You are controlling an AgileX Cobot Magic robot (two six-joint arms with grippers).
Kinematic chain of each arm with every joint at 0, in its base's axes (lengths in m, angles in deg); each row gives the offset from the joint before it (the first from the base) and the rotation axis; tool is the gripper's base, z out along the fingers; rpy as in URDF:
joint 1: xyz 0 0 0.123 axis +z
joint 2: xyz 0 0 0 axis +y
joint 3: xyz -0.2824 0 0.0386 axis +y
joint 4: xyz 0.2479 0 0.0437 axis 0.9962 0 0.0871
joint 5: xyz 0 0 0 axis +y
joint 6: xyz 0.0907 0 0.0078 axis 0.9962 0 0.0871
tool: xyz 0 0 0 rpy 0 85 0
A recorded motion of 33 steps. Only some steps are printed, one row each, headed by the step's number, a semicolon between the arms.
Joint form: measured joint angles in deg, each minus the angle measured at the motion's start. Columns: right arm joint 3, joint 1, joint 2, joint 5, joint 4, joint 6; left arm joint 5, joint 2, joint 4, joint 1, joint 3, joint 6.
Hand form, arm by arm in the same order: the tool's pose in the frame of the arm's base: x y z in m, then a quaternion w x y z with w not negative. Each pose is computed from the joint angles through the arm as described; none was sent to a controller.
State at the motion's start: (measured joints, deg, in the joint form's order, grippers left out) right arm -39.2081 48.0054 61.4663 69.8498 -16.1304 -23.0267; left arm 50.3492 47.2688 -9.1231 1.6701 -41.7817 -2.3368
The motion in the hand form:
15: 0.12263 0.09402 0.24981 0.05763 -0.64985 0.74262 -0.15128; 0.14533 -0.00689 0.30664 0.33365 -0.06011 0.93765 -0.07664
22: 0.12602 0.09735 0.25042 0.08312 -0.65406 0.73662 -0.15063; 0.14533 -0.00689 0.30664 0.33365 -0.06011 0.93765 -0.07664
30: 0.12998 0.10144 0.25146 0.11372 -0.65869 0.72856 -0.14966; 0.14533 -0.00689 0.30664 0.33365 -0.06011 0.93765 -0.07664
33: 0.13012 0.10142 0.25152 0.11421 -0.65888 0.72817 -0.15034; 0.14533 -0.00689 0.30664 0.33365 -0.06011 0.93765 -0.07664
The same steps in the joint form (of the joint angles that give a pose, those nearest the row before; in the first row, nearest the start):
15: 0.00 0.00 0.00 -0.65 -3.24 -4.97; 0.00 0.00 0.00 0.00 0.00 0.00
22: 0.00 0.00 0.00 -3.61 -3.88 -5.08; 0.00 0.00 0.00 0.00 0.00 0.00
30: 0.00 0.00 0.00 -7.18 -4.66 -5.21; 0.00 0.00 0.00 0.00 0.00 0.00
33: 0.00 0.00 0.00 -7.22 -4.76 -5.21; 0.00 0.00 0.00 0.00 0.00 0.00

